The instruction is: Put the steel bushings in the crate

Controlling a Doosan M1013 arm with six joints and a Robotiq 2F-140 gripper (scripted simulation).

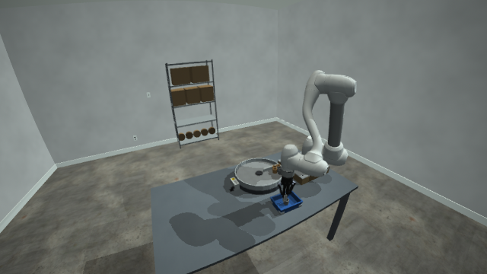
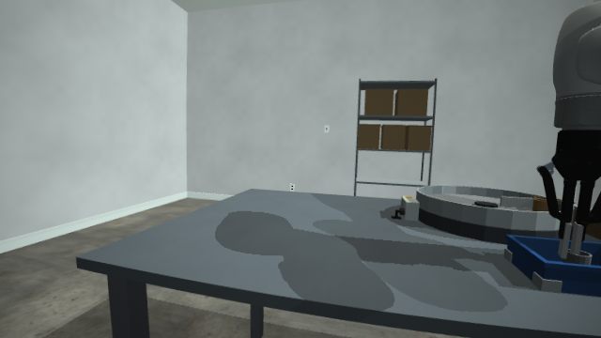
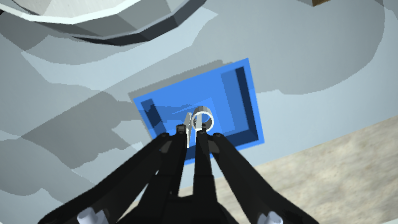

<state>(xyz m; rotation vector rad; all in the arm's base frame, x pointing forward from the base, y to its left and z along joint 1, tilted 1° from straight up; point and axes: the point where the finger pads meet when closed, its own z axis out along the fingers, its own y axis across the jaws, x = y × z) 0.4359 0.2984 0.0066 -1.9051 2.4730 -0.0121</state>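
The blue crate lies 10 mm behind my hand and 50 mm below it. From my hand the other things lie so: turning table (40 mm ahead, 370 mm to the right, 20 mm below).
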